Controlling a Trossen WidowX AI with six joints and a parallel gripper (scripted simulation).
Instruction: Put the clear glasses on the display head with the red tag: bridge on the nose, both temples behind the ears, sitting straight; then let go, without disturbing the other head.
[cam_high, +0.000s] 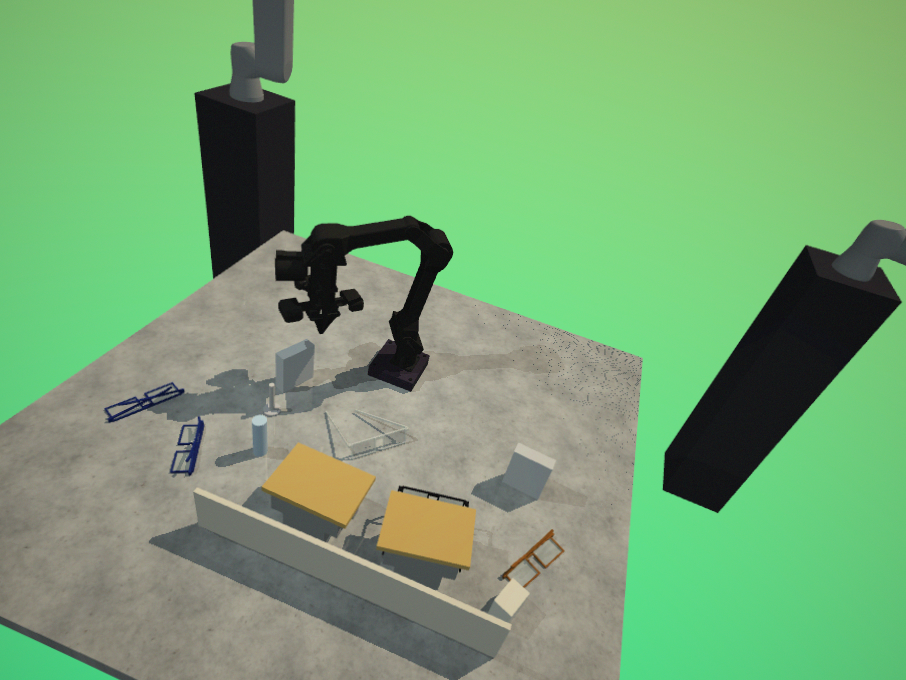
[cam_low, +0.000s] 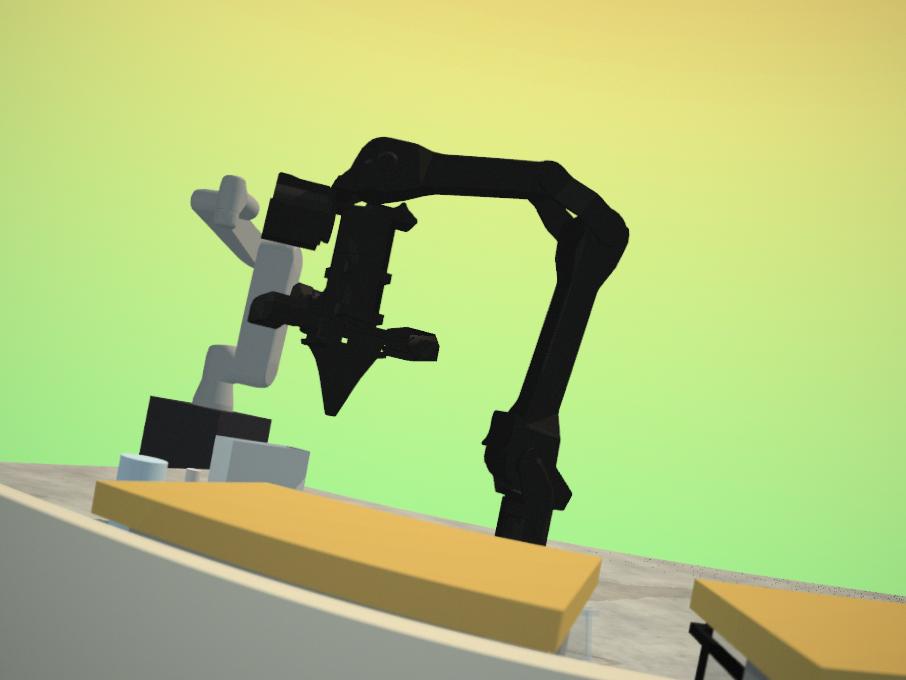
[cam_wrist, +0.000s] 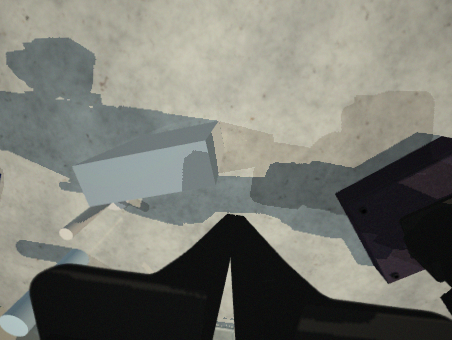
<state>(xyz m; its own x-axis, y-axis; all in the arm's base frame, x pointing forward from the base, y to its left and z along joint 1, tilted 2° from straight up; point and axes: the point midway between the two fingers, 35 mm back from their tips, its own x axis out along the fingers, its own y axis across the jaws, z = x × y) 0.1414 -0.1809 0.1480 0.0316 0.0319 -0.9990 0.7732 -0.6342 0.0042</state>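
My gripper tip is now 150 mm short of the small post, 120 mm above it and 30 mm to the left of it. From my gripper tip the other things lie so: cream wall (450 mm ahead, 320 mm to the left, 90 mm below).
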